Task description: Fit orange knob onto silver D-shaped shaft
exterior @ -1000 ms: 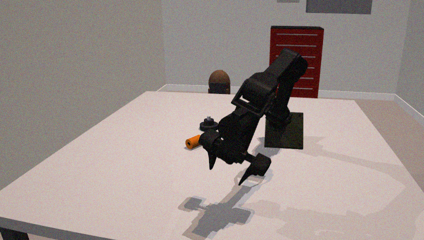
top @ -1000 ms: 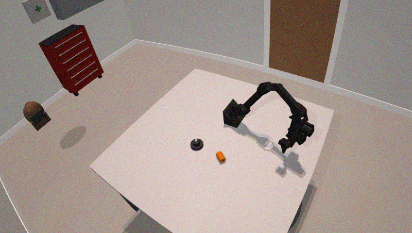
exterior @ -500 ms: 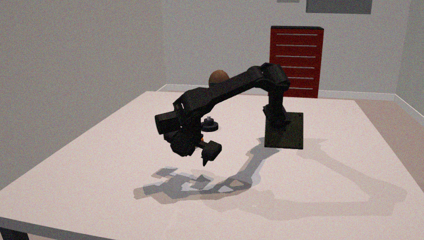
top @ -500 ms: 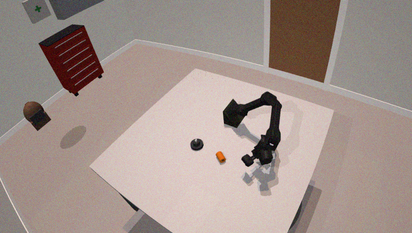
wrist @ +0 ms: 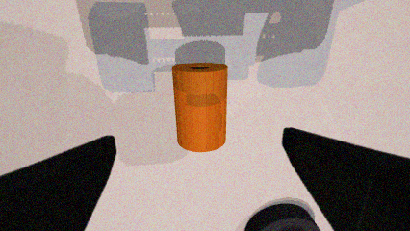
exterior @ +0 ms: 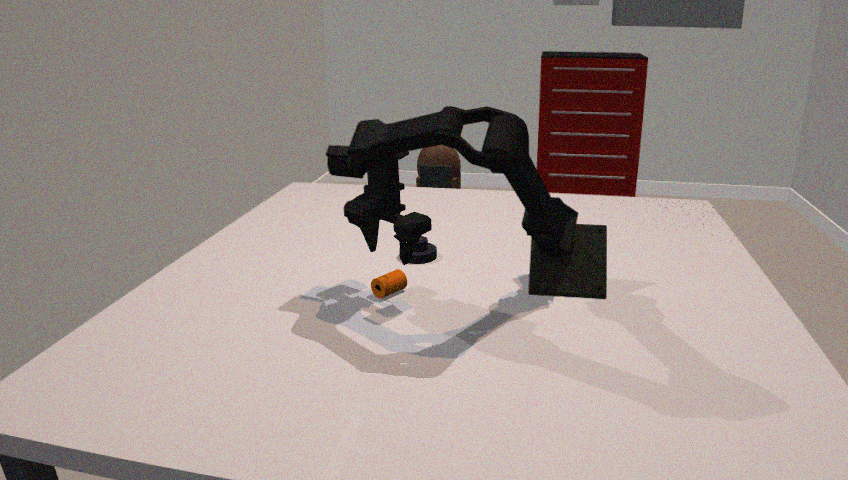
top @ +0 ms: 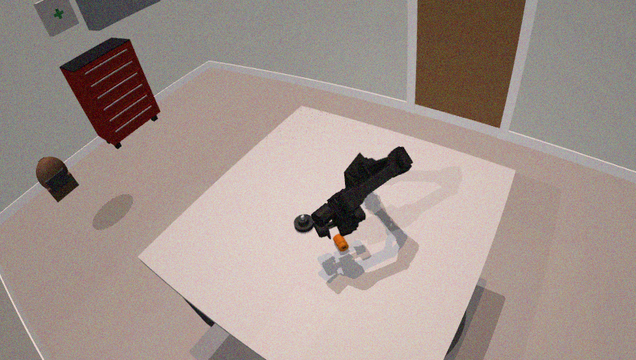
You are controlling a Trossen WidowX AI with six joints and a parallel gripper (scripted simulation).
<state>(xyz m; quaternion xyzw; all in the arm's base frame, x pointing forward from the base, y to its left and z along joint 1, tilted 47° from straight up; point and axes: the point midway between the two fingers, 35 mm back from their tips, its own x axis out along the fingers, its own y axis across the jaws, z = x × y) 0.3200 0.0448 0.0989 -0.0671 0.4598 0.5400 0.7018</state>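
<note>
Right now my gripper tip is 60 mm above the orange knob, 20 mm to the left of it and 10 mm past it. Round my gripper tip: round black pedestal: 200 mm to the right, 50 mm below, 20 mm behind.
</note>
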